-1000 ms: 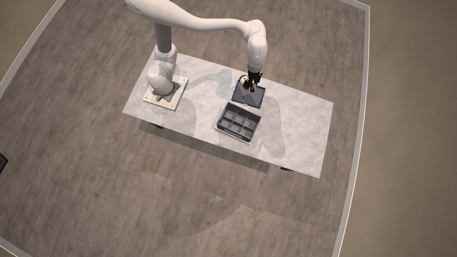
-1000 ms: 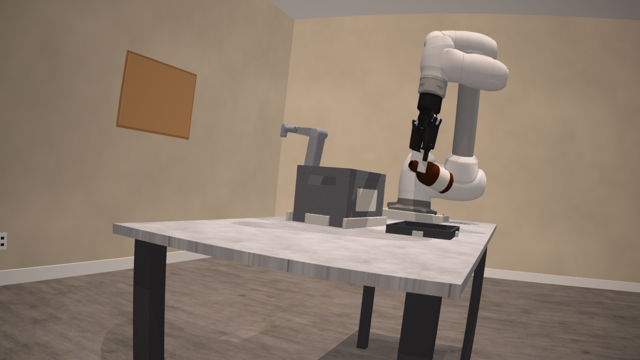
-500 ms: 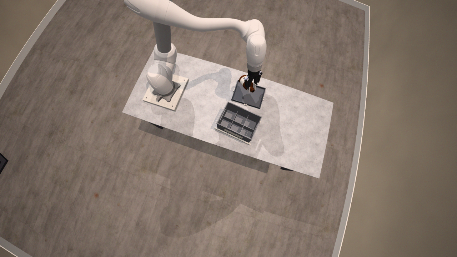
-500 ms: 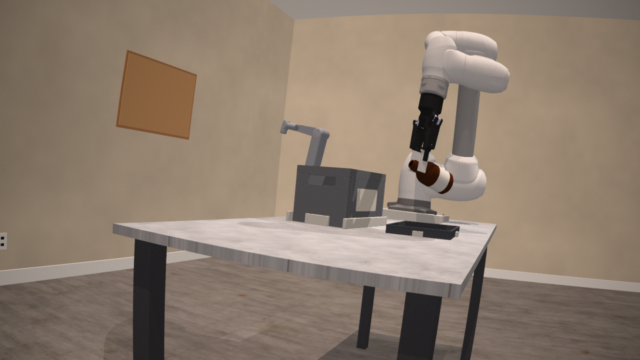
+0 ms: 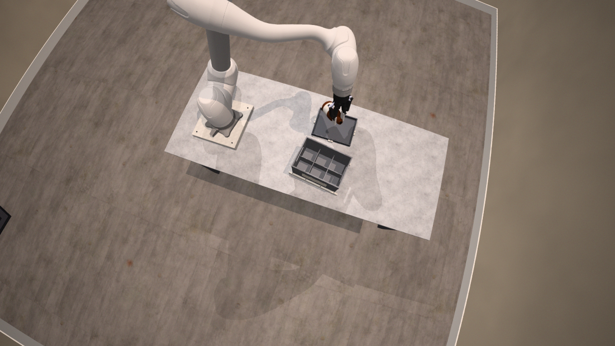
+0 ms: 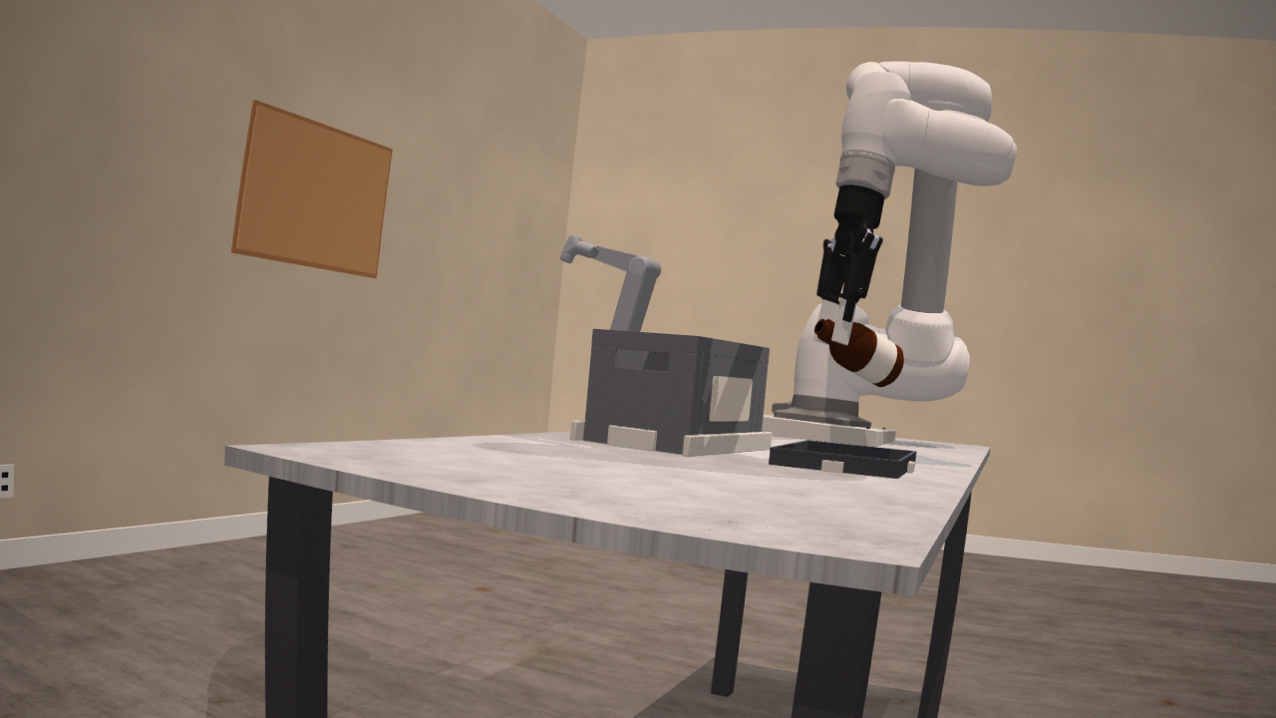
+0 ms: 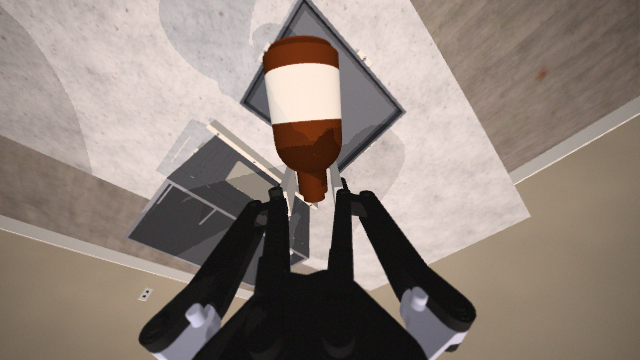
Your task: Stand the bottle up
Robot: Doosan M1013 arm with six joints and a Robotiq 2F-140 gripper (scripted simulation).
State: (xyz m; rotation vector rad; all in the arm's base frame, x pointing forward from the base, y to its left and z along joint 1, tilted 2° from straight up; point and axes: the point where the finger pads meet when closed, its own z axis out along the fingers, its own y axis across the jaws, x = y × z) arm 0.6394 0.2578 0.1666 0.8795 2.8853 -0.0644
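My hand is 4 cm past the brown bottle, 3 cm above it and 2 cm to the right of it. From my hand the other things lie so: grey crate (25 cm to the right, 13 cm below, 3 cm ahead); dark tray (21 cm below, 4 cm to the left, 1 cm behind).
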